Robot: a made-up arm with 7 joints.
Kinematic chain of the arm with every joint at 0, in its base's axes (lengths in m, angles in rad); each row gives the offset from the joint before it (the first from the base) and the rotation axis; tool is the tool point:
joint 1: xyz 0 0 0.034 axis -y
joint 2: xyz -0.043 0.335 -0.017 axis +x
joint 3: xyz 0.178 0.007 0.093 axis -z
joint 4: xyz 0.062 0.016 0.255 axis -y
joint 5: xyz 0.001 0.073 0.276 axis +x
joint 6: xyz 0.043 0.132 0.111 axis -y
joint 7: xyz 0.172 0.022 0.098 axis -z
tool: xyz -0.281 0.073 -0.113
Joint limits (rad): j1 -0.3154..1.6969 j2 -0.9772..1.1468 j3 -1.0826..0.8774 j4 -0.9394..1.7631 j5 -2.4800..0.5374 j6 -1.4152..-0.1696 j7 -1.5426..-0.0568
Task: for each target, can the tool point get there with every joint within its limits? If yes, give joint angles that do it. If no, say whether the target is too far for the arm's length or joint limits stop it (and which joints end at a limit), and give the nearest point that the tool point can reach.
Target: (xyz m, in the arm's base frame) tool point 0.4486 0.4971 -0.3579
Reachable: no: joint limits stop it (at a limit: joint 1, joint 2, joint 3, joint 4, joint 7) | nearest point 0.2859 0.7007 -0.1604 | short by 0.327 m
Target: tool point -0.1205 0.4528 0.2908
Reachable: yes | joints 0.1195 -0.0802 -0.8817 1.4222 -1.5392 -0.3269 -0.2584
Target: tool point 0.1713 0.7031 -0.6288
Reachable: no: joint limits stop it (at a limit: joint 1, joint 2, joint 6, joint 7) | nearest point 0.0383 0.6729 -0.3387 | short by 0.321 m
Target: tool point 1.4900 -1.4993 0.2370
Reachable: no: too far | nearest point 0.6051 -0.4338 0.1340 | short by 1.389 m
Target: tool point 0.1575 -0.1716 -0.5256
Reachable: no: joint limits stop it (at a limit: joint 1, joint 2, joint 6, joint 7) | nearest point 0.0647 -0.1157 -0.3224 | short by 0.230 m
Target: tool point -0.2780 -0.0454 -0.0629
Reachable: yes | joints 1.3627 0.9183 -0.0914 1.3596 -0.1427 -1.1754 -1.3124
